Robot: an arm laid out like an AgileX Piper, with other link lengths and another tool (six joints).
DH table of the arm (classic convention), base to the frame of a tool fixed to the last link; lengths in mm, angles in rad. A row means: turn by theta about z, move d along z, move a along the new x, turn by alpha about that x. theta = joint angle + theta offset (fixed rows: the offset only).
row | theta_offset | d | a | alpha
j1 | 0 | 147.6 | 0 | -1.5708
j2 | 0.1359 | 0 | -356.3 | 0
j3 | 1.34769 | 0 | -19.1 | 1.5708
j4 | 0 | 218.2 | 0 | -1.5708
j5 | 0 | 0 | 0 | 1.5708
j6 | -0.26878 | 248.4 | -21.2 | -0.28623
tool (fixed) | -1.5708 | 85.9 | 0 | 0
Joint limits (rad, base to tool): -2.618..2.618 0..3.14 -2.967..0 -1.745..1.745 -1.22..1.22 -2.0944..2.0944
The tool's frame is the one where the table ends.
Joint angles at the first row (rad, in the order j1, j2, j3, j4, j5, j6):
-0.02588 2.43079 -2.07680 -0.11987 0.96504 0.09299
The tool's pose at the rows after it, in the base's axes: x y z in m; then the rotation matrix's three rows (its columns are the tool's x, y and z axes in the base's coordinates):
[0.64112 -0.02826 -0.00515], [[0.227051 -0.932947 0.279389], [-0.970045 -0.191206 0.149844], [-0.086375 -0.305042 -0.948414]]
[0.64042 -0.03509 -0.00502], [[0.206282 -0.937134 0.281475], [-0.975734 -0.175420 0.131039], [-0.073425 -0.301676 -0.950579]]
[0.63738 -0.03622 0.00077], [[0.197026 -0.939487 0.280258], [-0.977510 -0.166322 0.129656], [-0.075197 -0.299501 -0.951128]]
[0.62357 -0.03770 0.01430], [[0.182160 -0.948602 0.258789], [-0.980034 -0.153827 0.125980], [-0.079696 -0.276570 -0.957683]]
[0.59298 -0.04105 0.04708], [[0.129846 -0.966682 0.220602], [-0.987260 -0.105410 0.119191], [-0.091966 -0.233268 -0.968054]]
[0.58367 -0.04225 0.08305], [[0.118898 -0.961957 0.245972], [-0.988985 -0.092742 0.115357], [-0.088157 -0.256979 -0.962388]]
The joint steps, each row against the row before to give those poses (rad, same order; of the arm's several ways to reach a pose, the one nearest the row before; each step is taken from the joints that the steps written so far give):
0.00091 0.00211 -0.00352 -0.02873 0.00101 0.04293
0.00000 -0.00003 0.00010 -0.02377 0.00438 0.02875
-0.00081 -0.01258 0.00151 -0.00029 0.01480 0.00653
-0.00001 -0.03453 0.00533 0.00014 0.05491 0.00434
0.00000 -0.07612 0.00056 0.00000 0.12795 0.02909
0.00001 -0.07181 0.00632 -0.00098 0.04248 0.00650

